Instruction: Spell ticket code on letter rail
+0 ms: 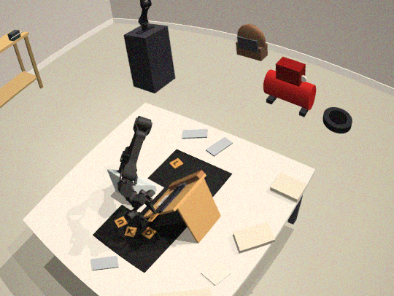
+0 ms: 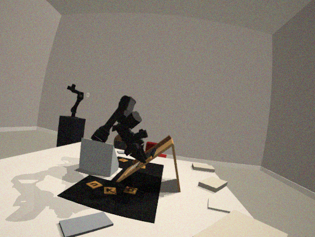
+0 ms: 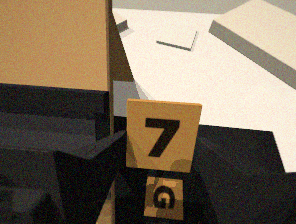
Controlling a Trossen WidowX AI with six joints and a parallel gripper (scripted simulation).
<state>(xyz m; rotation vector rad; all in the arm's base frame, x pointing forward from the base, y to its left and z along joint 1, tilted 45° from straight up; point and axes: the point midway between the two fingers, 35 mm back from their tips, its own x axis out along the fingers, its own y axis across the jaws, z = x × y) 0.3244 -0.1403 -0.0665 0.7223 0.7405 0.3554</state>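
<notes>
Right now my gripper tip is 16 cm to the right of the white ticket, 8 cm past it and 8 cm above it. From my gripper tip the other things lie so: k tile (15 cm below, 13 cm behind, 8 cm to the right); 7 tile (right at my gripper tip); g tile (15 cm below, 5 cm behind, 2 cm to the right).
</notes>
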